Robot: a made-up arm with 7 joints.
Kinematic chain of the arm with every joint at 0, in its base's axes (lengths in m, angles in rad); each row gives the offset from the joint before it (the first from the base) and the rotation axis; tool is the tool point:
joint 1: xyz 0 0 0.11 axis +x
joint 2: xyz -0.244 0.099 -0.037 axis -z
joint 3: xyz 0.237 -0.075 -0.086 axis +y
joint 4: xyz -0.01 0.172 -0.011 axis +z
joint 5: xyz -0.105 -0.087 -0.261 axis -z
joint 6: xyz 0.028 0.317 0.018 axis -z
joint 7: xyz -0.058 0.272 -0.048 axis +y
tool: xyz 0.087 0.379 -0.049
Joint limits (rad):
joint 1: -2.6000..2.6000
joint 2: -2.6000..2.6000
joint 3: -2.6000..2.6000
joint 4: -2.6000..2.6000
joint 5: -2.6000..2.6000
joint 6: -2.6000..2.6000
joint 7: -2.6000..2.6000
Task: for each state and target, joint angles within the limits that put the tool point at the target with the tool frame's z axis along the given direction. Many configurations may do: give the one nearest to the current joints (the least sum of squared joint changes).
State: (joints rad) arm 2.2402 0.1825 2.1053 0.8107 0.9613 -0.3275 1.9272
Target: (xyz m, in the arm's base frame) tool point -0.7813 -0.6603 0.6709 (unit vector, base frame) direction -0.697 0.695 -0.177
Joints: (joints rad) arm 2.3584 -0.5379 2.2821 0.7644 0.9721 -0.0122 2.0430
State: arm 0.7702 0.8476 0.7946 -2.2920 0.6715 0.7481 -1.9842
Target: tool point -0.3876 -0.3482 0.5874 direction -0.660 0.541 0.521
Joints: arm 0.7968 1.3901 1.5054 -2.6000 0.7727 1.4045 -2.6000
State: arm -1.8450 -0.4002 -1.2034 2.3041 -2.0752 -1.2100 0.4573
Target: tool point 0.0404 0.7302 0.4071 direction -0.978 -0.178 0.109
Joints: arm -1.5166 0.3947 -1.8397 1.7067 -1.7078 -1.4252 0.5114
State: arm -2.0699 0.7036 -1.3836 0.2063 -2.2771 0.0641 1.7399
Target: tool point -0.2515 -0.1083 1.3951 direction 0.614 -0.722 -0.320
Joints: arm -2.5118 1.1035 -1.6153 0.1148 -2.1458 0.5259 1.1380
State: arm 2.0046 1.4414 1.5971 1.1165 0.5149 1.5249 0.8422
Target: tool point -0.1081 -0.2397 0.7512 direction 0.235 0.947 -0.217
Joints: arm 2.4241 0.6910 1.8092 0.8938 -0.1194 2.0901 0.6180
